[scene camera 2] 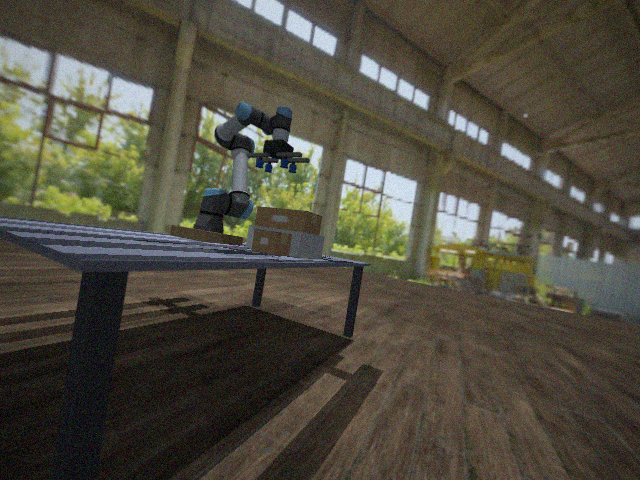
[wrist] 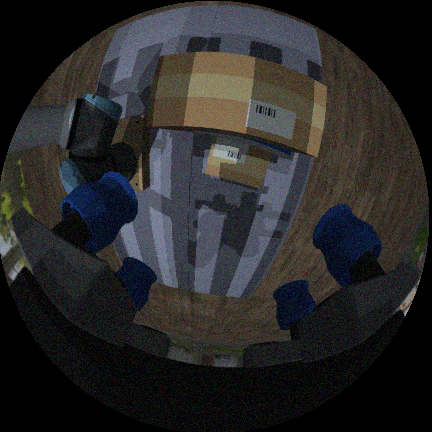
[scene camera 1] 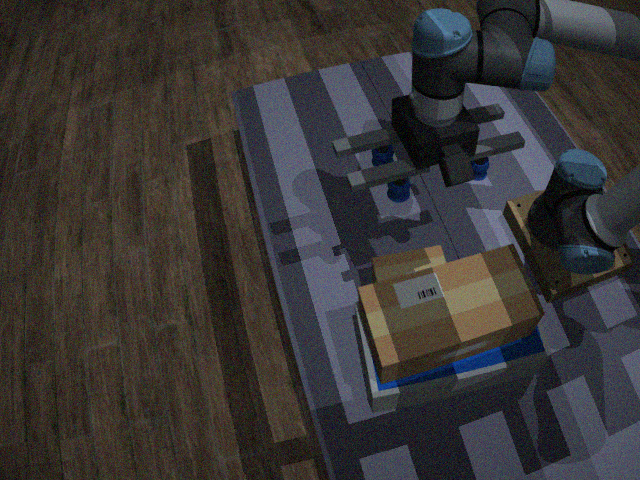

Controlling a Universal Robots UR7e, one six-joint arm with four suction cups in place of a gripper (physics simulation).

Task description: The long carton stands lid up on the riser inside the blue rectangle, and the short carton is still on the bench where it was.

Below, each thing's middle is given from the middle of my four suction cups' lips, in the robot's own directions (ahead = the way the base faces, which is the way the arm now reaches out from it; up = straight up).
My suction cup is 40 mm short of the long carton (scene camera 1: 416, 322), 160 mm to the right of it and 230 mm above it. Also, from my suction cup: short carton (scene camera 1: 385, 267): 30 mm ahead, 20 mm to the left, 350 mm below; then riser (scene camera 1: 524, 357): 30 mm ahead, 180 mm to the left, 340 mm below.
